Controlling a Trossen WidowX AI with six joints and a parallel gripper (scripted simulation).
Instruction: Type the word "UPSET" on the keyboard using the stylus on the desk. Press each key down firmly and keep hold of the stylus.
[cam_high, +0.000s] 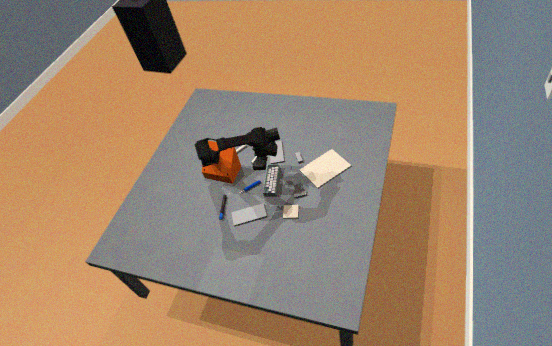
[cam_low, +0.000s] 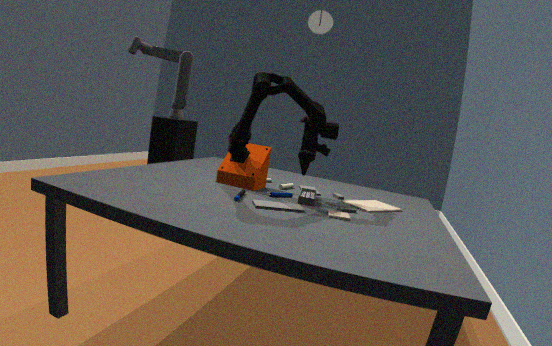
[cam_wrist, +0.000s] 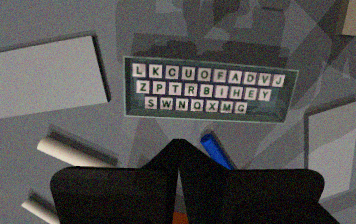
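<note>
My gripper tip is now 70 mm past the blue stylus, 110 mm to the left of it and 80 mm above it. From my gripper tip the other things lie so: cream square: 190 mm ahead, 180 mm to the right, 80 mm below; then grey slab: 10 mm behind, 160 mm to the left, 80 mm below; then grey plate: 250 mm to the right, 80 mm below.
</note>
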